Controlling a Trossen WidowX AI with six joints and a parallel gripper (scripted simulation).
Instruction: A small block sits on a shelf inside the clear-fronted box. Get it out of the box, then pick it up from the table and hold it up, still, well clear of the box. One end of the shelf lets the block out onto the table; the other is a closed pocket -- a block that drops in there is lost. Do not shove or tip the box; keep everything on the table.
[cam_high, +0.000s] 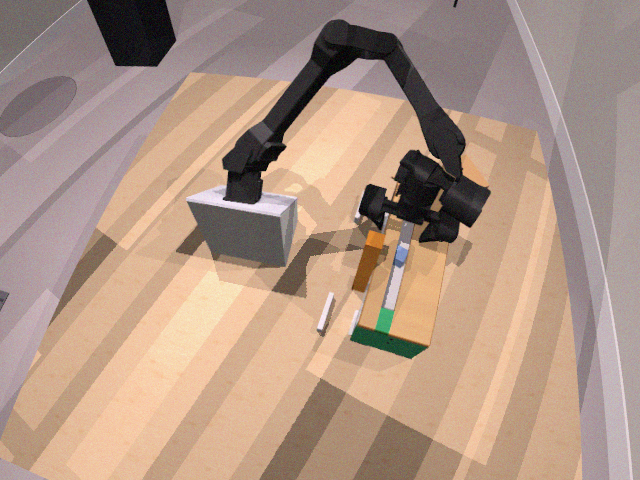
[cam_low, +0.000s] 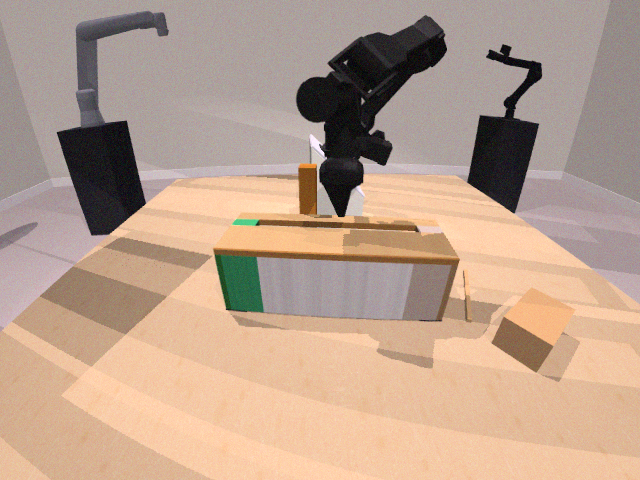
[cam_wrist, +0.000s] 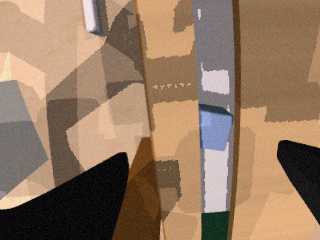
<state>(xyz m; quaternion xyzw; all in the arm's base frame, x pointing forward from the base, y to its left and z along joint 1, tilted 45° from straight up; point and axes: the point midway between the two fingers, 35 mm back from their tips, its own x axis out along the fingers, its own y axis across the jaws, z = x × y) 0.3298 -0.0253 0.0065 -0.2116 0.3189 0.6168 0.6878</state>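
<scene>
Now: the wooden box 1 cm to the right of my gripper tip and 10 cm below it. From my gripper tip the other things lie so: blue block 1 cm ahead, 1 cm to the right, 7 cm below; then orange bar 6 cm behind, 6 cm to the right, 5 cm below.
</scene>
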